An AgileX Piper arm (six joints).
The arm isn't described. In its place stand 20 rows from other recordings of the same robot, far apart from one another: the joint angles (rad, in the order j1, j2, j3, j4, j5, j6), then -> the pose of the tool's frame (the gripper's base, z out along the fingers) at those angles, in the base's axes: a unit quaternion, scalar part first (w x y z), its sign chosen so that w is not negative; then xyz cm.
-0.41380, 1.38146, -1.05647, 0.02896, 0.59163, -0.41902 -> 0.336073, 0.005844, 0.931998, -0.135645, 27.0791, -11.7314, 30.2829
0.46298, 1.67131, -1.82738, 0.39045, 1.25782, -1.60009 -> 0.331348, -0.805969, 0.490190, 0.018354, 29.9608, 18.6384, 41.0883
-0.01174, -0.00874, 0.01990, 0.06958, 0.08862, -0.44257 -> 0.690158, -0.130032, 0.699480, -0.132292, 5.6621, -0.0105, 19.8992
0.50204, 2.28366, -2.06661, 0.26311, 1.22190, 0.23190 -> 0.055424, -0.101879, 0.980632, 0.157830, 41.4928, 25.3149, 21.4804
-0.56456, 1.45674, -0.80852, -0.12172, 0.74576, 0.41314 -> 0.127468, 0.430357, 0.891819, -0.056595, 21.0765, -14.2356, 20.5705
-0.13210, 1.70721, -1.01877, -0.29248, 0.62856, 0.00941 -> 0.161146, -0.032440, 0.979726, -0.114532, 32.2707, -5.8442, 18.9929
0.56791, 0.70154, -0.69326, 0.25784, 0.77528, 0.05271 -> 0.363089, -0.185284, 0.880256, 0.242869, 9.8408, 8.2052, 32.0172
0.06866, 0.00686, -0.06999, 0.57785, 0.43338, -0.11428 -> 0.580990, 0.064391, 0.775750, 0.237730, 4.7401, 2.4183, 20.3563
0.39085, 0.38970, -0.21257, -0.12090, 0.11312, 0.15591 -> 0.618894, -0.132609, 0.763434, 0.128660, 8.7652, 3.4777, 24.7109
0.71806, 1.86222, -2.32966, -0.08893, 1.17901, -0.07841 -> 0.446141, -0.341503, 0.821045, 0.101090, 30.1151, 25.3180, 48.0228
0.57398, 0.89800, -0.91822, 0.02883, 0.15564, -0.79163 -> 0.686946, -0.449940, 0.567116, -0.063544, 16.1058, 10.4624, 41.2288
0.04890, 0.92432, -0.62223, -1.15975, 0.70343, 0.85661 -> 0.446523, 0.051860, 0.839569, -0.305043, 17.5601, -4.5430, 30.1911
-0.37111, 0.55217, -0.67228, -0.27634, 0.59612, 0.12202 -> 0.531737, 0.150746, 0.810182, -0.195284, 9.2319, -5.0883, 34.4533
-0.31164, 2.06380, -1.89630, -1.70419, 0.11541, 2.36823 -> 0.679458, 0.375701, 0.625343, 0.078306, 48.1861, -16.6137, 34.9435
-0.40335, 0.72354, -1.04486, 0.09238, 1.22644, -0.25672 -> 0.362358, 0.066571, 0.926600, -0.075348, 9.2660, -3.0951, 39.2621
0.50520, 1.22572, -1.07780, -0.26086, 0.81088, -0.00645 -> 0.358542, -0.285910, 0.888085, -0.031760, 22.7999, 10.6658, 34.1125
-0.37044, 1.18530, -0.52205, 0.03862, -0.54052, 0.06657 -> 0.686966, 0.174315, 0.698237, -0.100786, 22.5655, -8.9577, 27.7786
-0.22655, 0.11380, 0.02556, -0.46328, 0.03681, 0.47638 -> 0.671887, 0.093663, 0.730558, -0.077980, 6.4000, -1.6288, 19.4584
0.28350, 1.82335, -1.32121, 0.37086, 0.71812, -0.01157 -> 0.191298, -0.033033, 0.965037, 0.176116, 36.5009, 12.8946, 22.7133
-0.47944, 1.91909, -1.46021, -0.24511, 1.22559, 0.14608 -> 0.031946, -0.264545, -0.957464, 0.110713, 32.1195, -19.0409, 21.6099
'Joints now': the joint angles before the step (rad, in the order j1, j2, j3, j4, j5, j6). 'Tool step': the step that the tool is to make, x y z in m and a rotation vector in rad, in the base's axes. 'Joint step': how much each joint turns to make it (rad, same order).
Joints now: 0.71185 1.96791 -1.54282 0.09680 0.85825 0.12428
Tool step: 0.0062 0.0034 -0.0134 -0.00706 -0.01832 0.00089
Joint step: -0.00012 0.03479 -0.00009 -0.01767 -0.04424 0.00161
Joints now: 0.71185 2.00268 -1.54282 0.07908 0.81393 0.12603
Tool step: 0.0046 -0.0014 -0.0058 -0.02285 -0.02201 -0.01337
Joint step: -0.00236 0.01435 0.00024 -0.04554 -0.01758 0.02915
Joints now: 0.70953 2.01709 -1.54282 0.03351 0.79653 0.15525
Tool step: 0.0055 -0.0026 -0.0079 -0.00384 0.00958 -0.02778
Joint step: -0.01222 0.01984 -0.00141 -0.00363 -0.00905 0.01801
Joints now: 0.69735 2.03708 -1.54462 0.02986 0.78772 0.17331
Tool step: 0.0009 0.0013 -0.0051 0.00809 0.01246 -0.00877
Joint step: -0.00122 0.01229 0.00022 0.01510 -0.00819 0.00133
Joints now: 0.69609 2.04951 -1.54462 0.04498 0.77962 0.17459
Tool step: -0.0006 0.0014 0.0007 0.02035 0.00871 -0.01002
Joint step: 0.00001 -0.00096 -0.00010 0.02316 -0.00533 0.00039
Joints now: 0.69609 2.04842 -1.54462 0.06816 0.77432 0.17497
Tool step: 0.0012 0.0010 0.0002 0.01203 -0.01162 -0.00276
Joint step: -0.00014 0.00098 -0.00005 0.00222 -0.01763 0.00066
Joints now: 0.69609 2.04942 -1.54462 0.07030 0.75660 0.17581
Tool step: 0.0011 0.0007 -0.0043 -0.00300 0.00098 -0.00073
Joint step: -0.00001 0.01028 0.00023 -0.00209 -0.00791 0.00117
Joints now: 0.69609 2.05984 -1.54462 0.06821 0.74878 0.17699
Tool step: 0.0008 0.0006 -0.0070 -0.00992 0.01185 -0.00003
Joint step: -0.00012 0.01597 -0.00001 0.00007 -0.00050 -0.00017
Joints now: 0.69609 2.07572 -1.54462 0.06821 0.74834 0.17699
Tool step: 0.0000 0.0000 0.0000 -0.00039 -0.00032 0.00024
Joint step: 0.00008 0.00000 -0.00001 -0.00061 0.00001 0.00011
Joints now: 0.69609 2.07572 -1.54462 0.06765 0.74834 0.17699
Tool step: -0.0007 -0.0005 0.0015 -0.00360 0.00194 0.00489
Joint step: 0.00007 -0.00384 -0.00031 -0.00006 0.00818 -0.00462
